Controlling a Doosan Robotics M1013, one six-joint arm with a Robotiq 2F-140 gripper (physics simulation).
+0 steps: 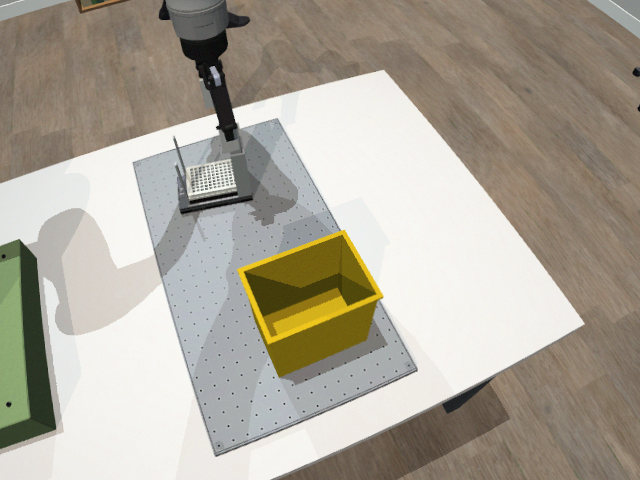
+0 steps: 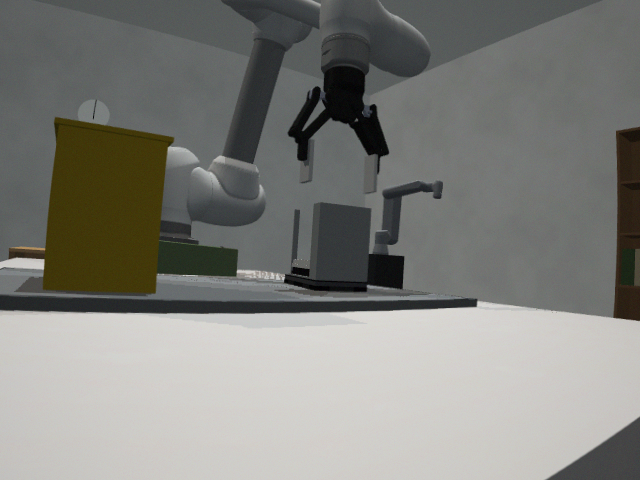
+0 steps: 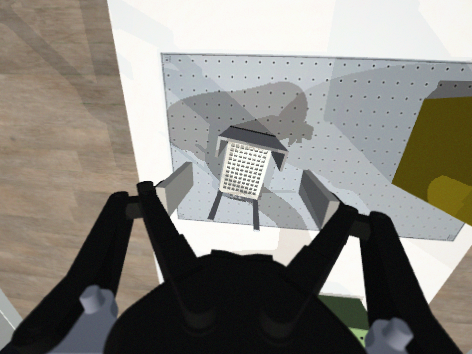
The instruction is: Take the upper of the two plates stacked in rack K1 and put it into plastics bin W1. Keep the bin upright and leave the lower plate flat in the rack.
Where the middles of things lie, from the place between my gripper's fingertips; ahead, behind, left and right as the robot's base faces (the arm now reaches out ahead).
My gripper is now 140 mm above the white grid plate (image 1: pixel 216 178) and 30 mm past it. Round my hand: yellow bin W1 (image 2: pixel 103 228): 370 mm to the right, 90 mm below, 60 mm ahead.
